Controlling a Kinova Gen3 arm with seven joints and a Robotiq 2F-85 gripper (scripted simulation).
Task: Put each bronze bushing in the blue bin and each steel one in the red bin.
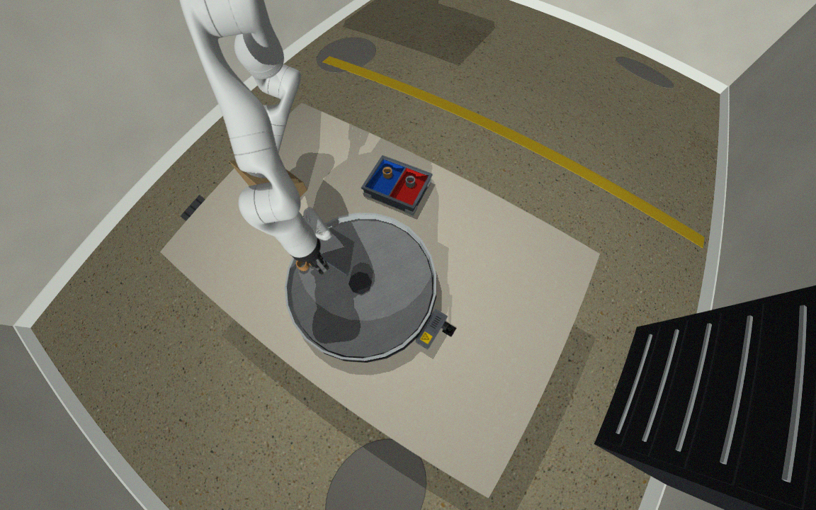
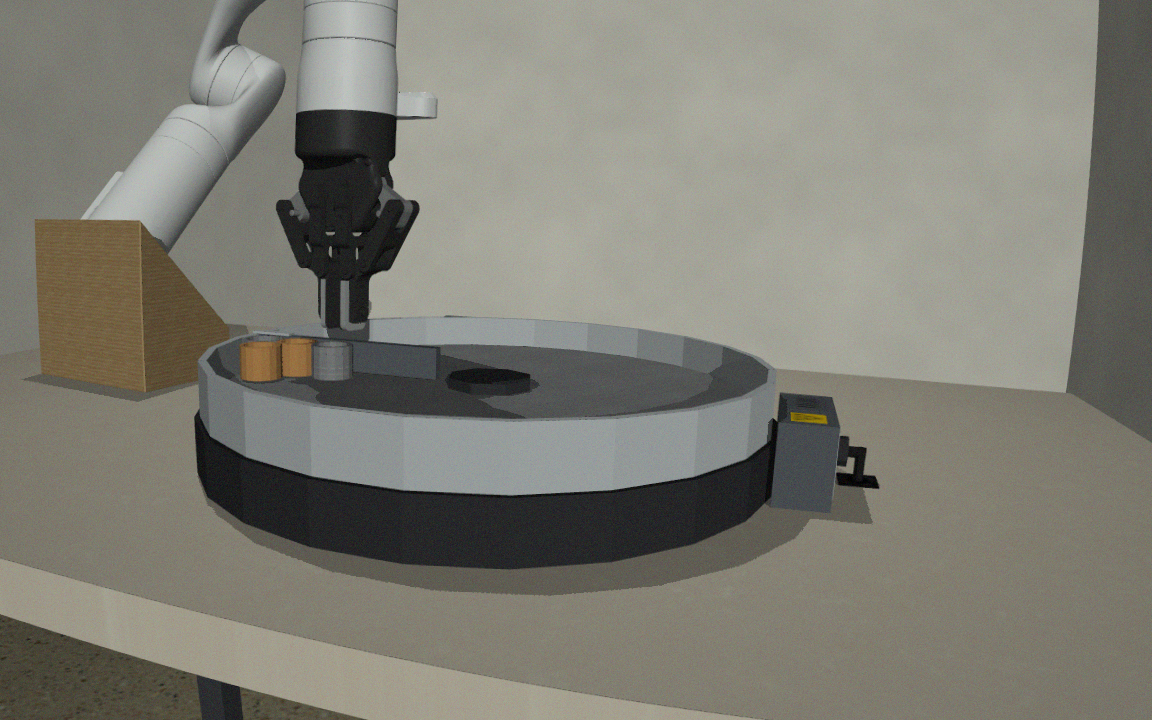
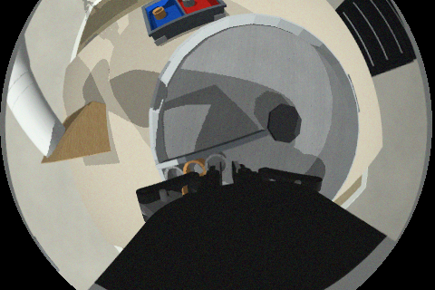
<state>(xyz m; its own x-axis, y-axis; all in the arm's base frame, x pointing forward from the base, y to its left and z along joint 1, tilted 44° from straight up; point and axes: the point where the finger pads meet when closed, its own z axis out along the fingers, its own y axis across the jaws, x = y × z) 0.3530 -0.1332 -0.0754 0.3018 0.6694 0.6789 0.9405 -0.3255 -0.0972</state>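
The grey turntable lies 110 mm ahead of my hand, 20 mm to the left of it and 60 mm below it.
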